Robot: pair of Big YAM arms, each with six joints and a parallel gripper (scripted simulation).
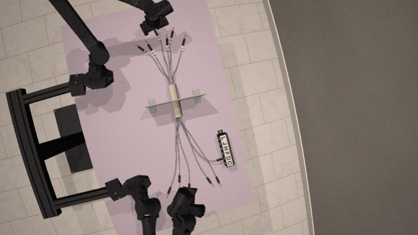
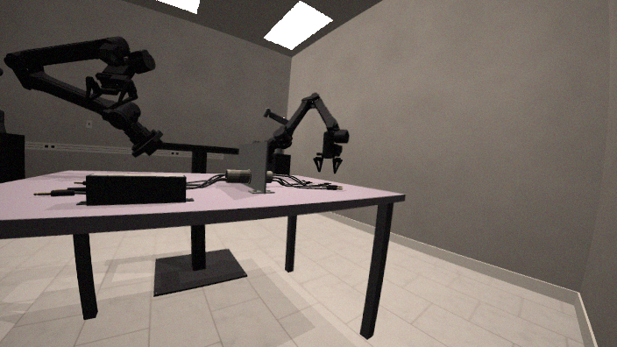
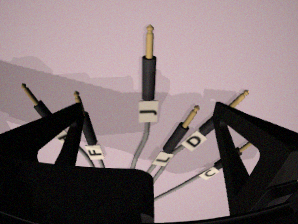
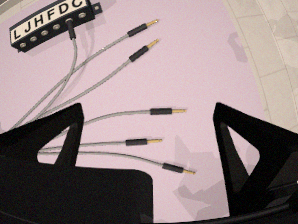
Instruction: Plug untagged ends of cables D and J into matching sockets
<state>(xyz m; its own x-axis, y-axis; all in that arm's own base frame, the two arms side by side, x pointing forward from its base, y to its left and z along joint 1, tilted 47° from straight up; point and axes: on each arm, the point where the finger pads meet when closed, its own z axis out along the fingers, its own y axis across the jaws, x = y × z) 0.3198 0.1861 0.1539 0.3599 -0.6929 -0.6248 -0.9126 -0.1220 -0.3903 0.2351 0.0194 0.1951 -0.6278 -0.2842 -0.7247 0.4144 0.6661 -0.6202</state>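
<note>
Right now the tagged plug is 6 cm below my left hand. The rest, counted from my left hand: untagged cable plug: 14 cm behind, 87 cm to the right, 7 cm below.
Now: right hand 250 mm above the untagged cable plug, 60 mm past it and 20 mm to the right of it. From my right hand the other things lie so: tagged plug 890 mm to the left, 250 mm below, 90 mm ahead.
</note>
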